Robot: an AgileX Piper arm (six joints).
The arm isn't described. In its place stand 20 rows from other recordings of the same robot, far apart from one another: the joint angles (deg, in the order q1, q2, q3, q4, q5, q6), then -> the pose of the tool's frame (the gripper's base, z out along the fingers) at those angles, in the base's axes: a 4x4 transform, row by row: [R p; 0 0 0 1], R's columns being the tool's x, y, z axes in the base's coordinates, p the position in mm.
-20.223, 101.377, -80.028, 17.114, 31.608, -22.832 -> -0.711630, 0.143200, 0.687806, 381.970; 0.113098, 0.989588, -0.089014, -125.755; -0.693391, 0.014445, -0.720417, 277.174; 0, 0, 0, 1
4.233, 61.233, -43.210, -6.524, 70.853, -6.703 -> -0.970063, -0.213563, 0.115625, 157.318; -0.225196, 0.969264, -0.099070, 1.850; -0.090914, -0.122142, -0.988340, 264.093; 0, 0, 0, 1
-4.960, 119.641, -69.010, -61.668, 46.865, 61.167 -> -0.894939, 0.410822, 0.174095, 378.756; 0.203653, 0.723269, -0.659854, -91.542; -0.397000, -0.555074, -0.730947, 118.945; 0, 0, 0, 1
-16.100, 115.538, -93.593, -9.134, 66.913, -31.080 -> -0.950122, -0.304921, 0.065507, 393.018; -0.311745, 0.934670, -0.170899, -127.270; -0.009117, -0.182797, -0.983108, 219.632; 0, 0, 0, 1
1.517, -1.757, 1.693, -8.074, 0.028, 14.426 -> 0.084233, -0.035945, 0.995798, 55.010; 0.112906, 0.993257, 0.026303, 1.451; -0.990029, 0.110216, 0.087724, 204.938; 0, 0, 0, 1
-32.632, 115.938, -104.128, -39.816, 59.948, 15.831 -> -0.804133, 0.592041, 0.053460, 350.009; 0.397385, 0.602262, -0.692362, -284.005; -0.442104, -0.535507, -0.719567, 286.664; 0, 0, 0, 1
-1.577, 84.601, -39.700, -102.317, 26.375, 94.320 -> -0.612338, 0.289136, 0.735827, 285.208; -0.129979, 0.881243, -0.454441, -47.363; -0.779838, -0.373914, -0.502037, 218.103; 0, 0, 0, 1
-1.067, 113.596, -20.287, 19.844, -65.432, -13.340 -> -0.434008, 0.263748, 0.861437, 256.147; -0.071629, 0.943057, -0.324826, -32.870; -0.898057, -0.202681, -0.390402, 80.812; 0, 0, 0, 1
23.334, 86.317, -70.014, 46.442, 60.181, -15.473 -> -0.911865, -0.400261, 0.091068, 256.746; -0.215338, 0.655307, 0.724018, 173.064; -0.349473, 0.640596, -0.683743, 317.474; 0, 0, 0, 1
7.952, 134.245, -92.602, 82.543, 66.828, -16.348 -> -0.941669, 0.315904, 0.116039, 445.348; 0.209602, 0.280758, 0.936612, 145.966; 0.263301, 0.906300, -0.330595, 136.246; 0, 0, 0, 1
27.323, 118.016, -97.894, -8.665, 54.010, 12.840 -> -0.876881, -0.301360, 0.374516, 402.372; -0.302915, 0.951354, 0.056285, 195.398; -0.373259, -0.064091, -0.925511, 225.742; 0, 0, 0, 1
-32.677, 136.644, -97.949, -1.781, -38.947, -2.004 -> 0.045719, 0.527048, 0.848605, 458.239; -0.099548, 0.847668, -0.521104, -291.812; -0.993982, -0.060653, 0.091221, 176.268; 0, 0, 0, 1
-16.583, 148.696, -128.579, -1.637, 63.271, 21.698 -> -0.772815, 0.606866, 0.185661, 504.876; 0.603282, 0.793311, -0.081910, -152.770; -0.196995, 0.048705, -0.979194, 103.443; 0, 0, 0, 1
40.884, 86.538, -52.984, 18.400, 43.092, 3.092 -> -0.881072, -0.460132, 0.109500, 200.671; -0.390638, 0.838440, 0.380026, 199.684; -0.266671, 0.292055, -0.918472, 223.078; 0, 0, 0, 1
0.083, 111.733, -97.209, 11.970, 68.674, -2.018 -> -0.978225, -0.001535, 0.207541, 410.256; 0.039514, 0.980304, 0.193499, 18.175; -0.203751, 0.197486, -0.958898, 263.946; 0, 0, 0, 1
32.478, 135.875, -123.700, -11.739, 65.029, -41.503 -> -0.203730, -0.910905, 0.358813, 438.534; -0.975017, 0.221916, 0.009766, 259.245; -0.088522, -0.347859, -0.933358, 197.438; 0, 0, 0, 1
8.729, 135.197, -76.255, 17.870, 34.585, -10.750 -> -0.996032, -0.086533, 0.020795, 390.280; -0.081429, 0.980398, 0.179416, 75.960; -0.035913, 0.177010, -0.983554, 15.315; 0, 0, 0, 1
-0.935, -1.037, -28.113, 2.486, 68.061, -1.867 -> -0.557257, -0.026210, 0.829926, -12.337; -0.007259, 0.999617, 0.026695, 3.863; -0.830308, 0.008851, -0.557234, 264.733; 0, 0, 0, 1
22.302, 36.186, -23.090, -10.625, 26.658, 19.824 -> -0.570137, -0.216495, 0.792511, 114.879; -0.041136, 0.970967, 0.235651, 38.983; -0.820519, 0.101753, -0.562490, 256.149; 0, 0, 0, 1
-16.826, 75.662, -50.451, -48.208, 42.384, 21.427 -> -0.883207, 0.288935, 0.369408, 234.990; -0.014137, 0.770918, -0.636778, -118.845; -0.468771, -0.567629, -0.676795, 278.567; 0, 0, 0, 1
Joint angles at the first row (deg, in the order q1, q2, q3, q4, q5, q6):
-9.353 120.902 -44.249 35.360 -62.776 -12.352
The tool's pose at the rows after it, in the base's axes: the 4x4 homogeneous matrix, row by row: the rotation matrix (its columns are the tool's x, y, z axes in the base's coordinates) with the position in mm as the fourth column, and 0 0 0 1 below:
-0.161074, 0.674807, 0.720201, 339.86; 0.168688, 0.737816, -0.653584, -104.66; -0.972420, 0.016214, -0.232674, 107.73; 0, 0, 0, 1
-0.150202, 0.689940, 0.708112, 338.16; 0.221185, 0.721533, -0.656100, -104.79; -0.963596, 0.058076, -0.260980, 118.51; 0, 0, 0, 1
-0.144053, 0.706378, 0.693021, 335.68; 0.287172, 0.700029, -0.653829, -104.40; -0.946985, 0.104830, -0.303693, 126.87; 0, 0, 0, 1
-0.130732, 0.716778, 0.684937, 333.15; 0.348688, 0.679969, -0.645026, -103.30; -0.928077, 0.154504, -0.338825, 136.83; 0, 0, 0, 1
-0.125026, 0.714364, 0.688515, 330.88; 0.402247, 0.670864, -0.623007, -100.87; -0.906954, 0.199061, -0.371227, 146.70; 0, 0, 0, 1
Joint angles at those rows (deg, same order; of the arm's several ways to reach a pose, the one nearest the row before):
-9.353 117.911 -44.249 37.975 -59.076 -12.352
-9.353 115.156 -44.248 40.254 -55.463 -12.406
-9.353 112.622 -44.248 43.042 -51.279 -12.407
-9.352 109.885 -44.248 45.600 -47.309 -12.407
-9.353 107.166 -44.190 47.238 -43.227 -12.408

